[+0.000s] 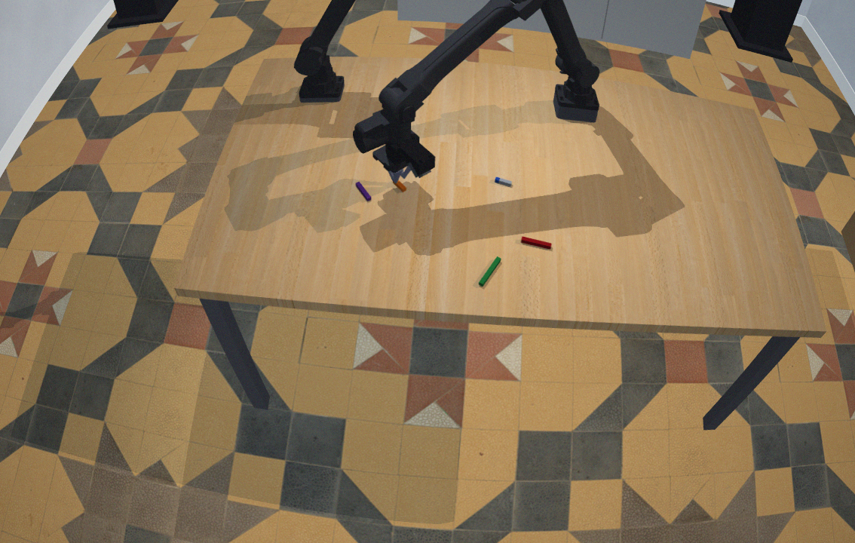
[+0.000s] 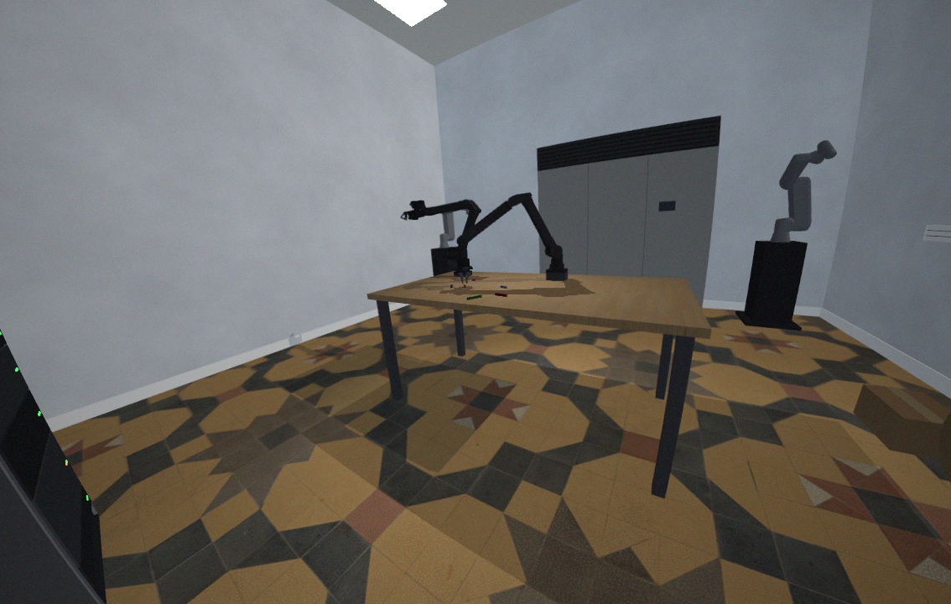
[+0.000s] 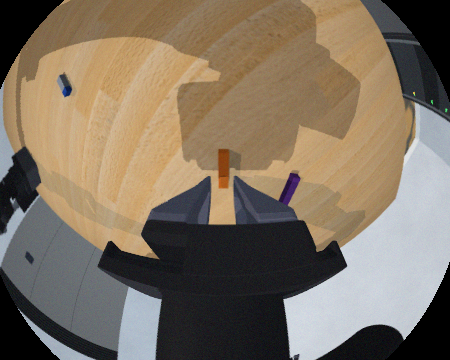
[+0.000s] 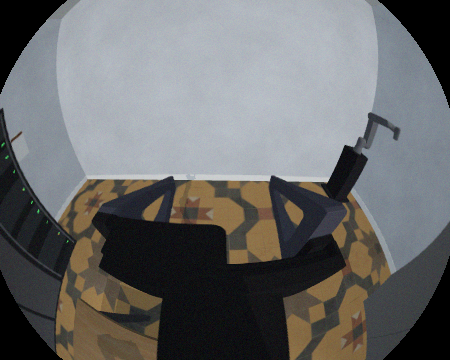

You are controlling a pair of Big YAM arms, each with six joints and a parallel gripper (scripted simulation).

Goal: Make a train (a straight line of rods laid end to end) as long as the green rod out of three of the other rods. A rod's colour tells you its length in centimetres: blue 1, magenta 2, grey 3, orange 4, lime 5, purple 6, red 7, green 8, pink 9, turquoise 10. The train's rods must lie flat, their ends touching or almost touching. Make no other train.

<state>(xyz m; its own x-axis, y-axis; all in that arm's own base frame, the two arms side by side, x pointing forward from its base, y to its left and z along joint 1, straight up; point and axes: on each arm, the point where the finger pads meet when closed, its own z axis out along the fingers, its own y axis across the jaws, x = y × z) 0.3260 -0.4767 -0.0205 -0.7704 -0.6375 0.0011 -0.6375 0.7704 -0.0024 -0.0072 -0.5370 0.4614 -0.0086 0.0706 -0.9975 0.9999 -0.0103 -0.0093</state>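
The grey rod is 250 mm to the left of my left hand, 30 mm behind it and 20 mm below it. Also, from my left hand: magenta rod: 190 mm behind, 60 mm to the right, 20 mm below; then purple rod: 80 mm to the right, 30 mm ahead, 20 mm below; then blue rod: 230 mm to the left, 40 mm behind, 20 mm below.
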